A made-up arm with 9 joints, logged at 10 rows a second.
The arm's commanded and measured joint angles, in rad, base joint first. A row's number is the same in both.
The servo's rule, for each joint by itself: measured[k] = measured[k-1] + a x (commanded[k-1-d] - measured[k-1]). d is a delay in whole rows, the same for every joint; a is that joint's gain. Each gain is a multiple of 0.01, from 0.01 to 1. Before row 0 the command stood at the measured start. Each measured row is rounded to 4 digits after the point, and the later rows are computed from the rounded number. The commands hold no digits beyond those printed.
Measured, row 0: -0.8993 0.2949 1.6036 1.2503 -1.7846 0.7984 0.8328 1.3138 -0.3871
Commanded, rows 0 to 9: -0.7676 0.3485 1.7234 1.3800 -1.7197 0.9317 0.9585 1.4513 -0.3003; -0.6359 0.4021 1.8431 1.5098 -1.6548 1.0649 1.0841 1.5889 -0.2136; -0.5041 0.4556 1.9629 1.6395 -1.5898 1.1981 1.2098 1.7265 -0.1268; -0.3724 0.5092 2.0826 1.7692 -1.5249 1.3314 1.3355 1.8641 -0.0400; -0.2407 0.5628 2.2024 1.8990 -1.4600 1.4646 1.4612 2.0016 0.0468; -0.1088 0.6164 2.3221 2.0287 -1.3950 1.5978 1.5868 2.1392 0.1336; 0.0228 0.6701 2.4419 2.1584 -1.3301 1.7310 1.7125 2.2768 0.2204; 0.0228 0.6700 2.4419 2.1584 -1.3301 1.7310 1.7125 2.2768 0.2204; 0.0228 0.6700 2.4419 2.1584 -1.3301 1.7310 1.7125 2.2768 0.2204; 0.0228 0.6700 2.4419 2.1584 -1.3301 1.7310 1.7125 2.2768 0.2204
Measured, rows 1 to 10: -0.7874 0.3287 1.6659 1.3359 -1.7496 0.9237 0.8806 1.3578 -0.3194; -0.6586 0.3749 1.7580 1.4507 -1.6984 1.0564 0.9579 1.4318 -0.2369; -0.5273 0.4257 1.8645 1.5753 -1.6398 1.1896 1.0536 1.5261 -0.1510; -0.3956 0.4783 1.9779 1.7033 -1.5778 1.3229 1.1607 1.6343 -0.0644; -0.2639 0.5315 2.0946 1.8325 -1.5142 1.4561 1.2749 1.7518 0.0223; -0.1321 0.5850 2.2129 1.9620 -1.4498 1.5893 1.3934 1.8758 0.1091; -0.0004 0.6386 2.3320 2.0916 -1.3852 1.7225 1.5147 2.0041 0.1959; 0.0193 0.6584 2.3891 2.1357 -1.3554 1.7305 1.5899 2.0914 0.2150; 0.0223 0.6657 2.4166 2.1507 -1.3417 1.7310 1.6365 2.1507 0.2192; 0.0227 0.6684 2.4298 2.1558 -1.3354 1.7310 1.6654 2.1911 0.2201
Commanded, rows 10 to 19: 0.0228 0.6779 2.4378 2.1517 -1.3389 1.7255 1.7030 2.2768 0.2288; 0.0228 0.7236 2.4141 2.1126 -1.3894 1.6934 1.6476 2.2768 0.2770; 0.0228 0.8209 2.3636 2.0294 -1.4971 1.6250 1.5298 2.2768 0.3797; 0.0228 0.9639 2.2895 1.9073 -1.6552 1.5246 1.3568 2.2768 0.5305; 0.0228 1.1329 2.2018 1.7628 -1.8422 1.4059 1.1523 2.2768 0.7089; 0.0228 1.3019 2.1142 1.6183 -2.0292 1.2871 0.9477 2.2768 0.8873; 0.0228 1.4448 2.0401 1.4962 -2.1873 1.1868 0.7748 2.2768 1.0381; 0.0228 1.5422 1.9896 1.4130 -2.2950 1.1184 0.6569 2.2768 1.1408; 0.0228 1.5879 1.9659 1.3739 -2.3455 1.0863 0.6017 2.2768 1.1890; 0.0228 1.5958 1.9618 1.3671 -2.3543 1.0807 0.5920 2.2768 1.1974
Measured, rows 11 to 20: 0.0228 0.6744 2.4340 2.1531 -1.3373 1.7258 1.6797 2.2185 0.2269; 0.0228 0.7054 2.4237 2.1264 -1.3654 1.6953 1.6675 2.2372 0.2660; 0.0228 0.7782 2.3924 2.0624 -1.4365 1.6292 1.6152 2.2499 0.3547; 0.0228 0.8952 2.3389 1.9600 -1.5546 1.5309 1.5170 2.2585 0.4918; 0.0228 1.0450 2.2676 1.8298 -1.7099 1.4134 1.3784 2.2644 0.6611; 0.0228 1.2068 2.1878 1.6902 -1.8823 1.2947 1.2147 2.2684 0.8375; 0.0228 1.3567 2.1110 1.5622 -2.0470 1.1933 1.0475 2.2711 0.9940; 0.0228 1.4736 2.0479 1.4637 -2.1809 1.1229 0.8991 2.2729 1.1085; 0.0228 1.5456 2.0053 1.4044 -2.2698 1.0885 0.7861 2.2741 1.1713; 0.0228 1.5772 1.9827 1.3798 -2.3154 1.0812 0.7123 2.2750 1.1917
